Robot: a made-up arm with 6 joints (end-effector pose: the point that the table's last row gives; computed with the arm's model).
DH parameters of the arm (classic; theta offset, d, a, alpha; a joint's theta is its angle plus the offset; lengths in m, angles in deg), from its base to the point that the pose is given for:
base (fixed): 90 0.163 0 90
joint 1: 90 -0.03 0.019 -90
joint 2: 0 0.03 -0.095 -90
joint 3: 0 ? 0.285 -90
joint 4: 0 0.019 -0.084 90
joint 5: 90 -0.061 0.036 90
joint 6: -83.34 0 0.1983 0
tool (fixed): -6.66 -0.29 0 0
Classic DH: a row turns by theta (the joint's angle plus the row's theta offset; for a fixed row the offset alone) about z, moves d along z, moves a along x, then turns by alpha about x.
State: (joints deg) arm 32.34 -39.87 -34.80 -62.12 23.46 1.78
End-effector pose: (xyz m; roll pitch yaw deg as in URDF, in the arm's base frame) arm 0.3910 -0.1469 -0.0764 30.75 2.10 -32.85
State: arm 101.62 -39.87 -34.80 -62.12 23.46 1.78
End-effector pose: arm 0.3910 0.1719 -0.0591 97.66 31.33 -10.63
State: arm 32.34 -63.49 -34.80 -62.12 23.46 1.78
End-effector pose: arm 0.2985 -0.0631 -0.2088 21.46 19.83 -21.87
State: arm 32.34 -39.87 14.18 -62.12 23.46 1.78
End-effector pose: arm 0.4422 0.0476 0.1193 -0.94 -24.71 1.42
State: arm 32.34 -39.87 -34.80 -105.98 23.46 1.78
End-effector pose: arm 0.4242 -0.4476 0.0793 36.45 -22.63 -69.98
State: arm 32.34 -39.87 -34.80 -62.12 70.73 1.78
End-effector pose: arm 0.2608 -0.3297 -0.1566 -16.49 3.51 -32.67
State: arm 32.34 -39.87 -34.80 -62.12 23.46 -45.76
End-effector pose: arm 0.2779 -0.2302 -0.1528 20.31 23.68 -76.66
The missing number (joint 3, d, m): 0.038
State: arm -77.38 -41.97 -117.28 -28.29 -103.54 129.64
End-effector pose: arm -0.1909 0.0040 0.6630 -142.56 -18.07 160.84
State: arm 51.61 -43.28 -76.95 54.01 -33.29 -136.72
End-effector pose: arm -0.3096 -0.3047 0.2532 173.25 16.58 -153.66
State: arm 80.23 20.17 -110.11 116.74 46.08 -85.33
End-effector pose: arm -0.0891 0.4653 -0.1028 75.68 -33.65 26.59
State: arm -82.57 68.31 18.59 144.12 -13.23 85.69
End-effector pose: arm -0.3934 -0.0642 -0.2777 -14.13 58.91 -1.81
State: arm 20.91 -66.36 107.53 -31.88 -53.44 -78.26
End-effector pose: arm -0.1587 0.0693 -0.1626 -35.72 21.09 -15.32
